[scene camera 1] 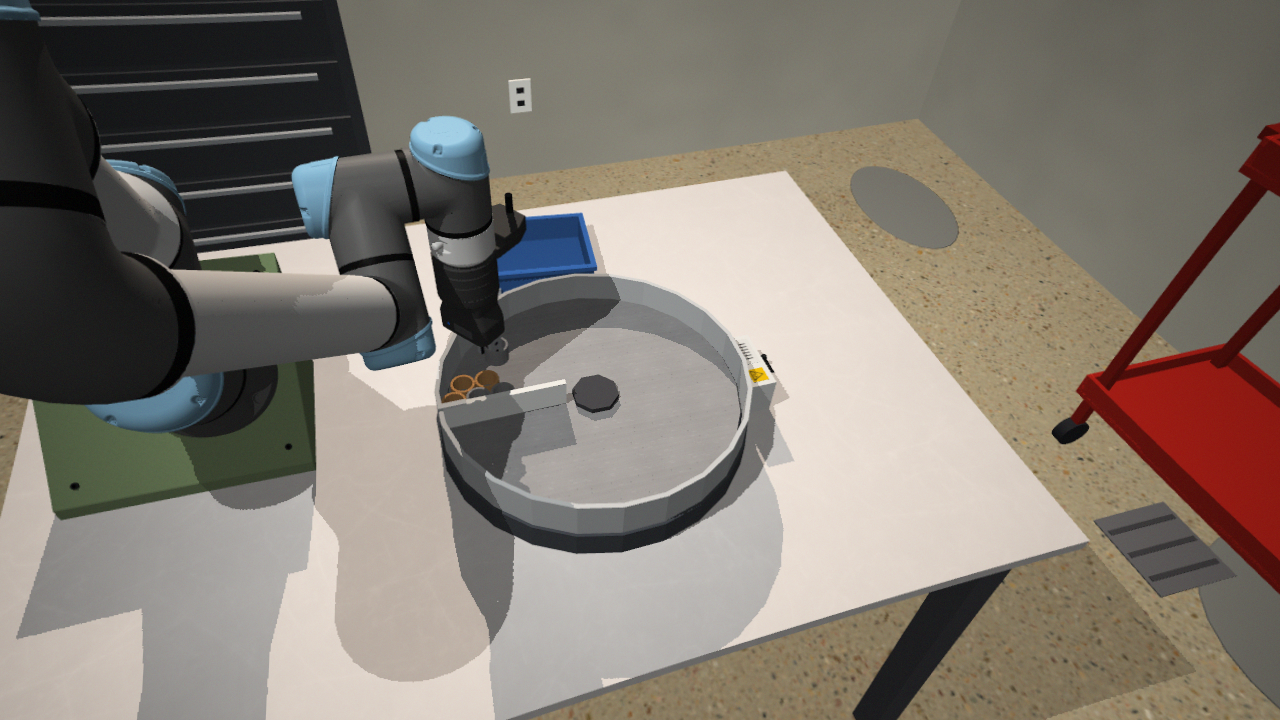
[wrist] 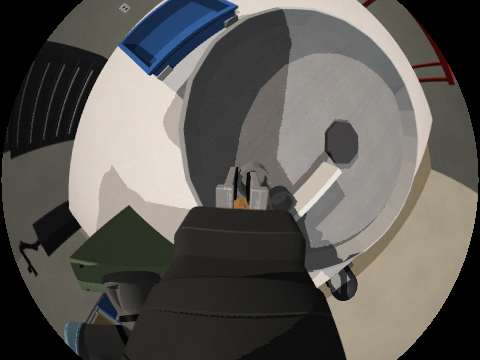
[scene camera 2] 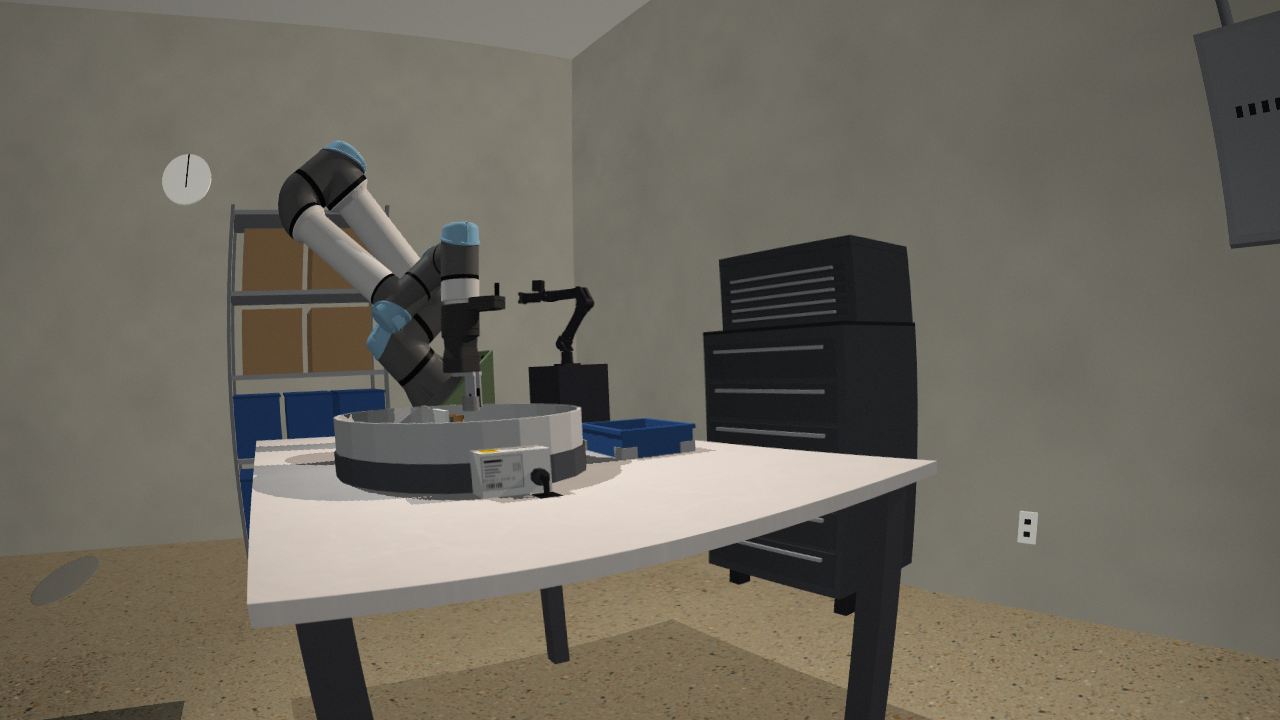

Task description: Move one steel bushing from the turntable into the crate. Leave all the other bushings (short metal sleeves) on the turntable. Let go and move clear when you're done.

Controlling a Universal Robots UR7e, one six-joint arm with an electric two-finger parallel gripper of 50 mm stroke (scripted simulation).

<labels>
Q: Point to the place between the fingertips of my gripper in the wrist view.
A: At 242, 177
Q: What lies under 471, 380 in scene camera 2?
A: My gripper.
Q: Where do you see a blue crate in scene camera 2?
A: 647, 437
</labels>
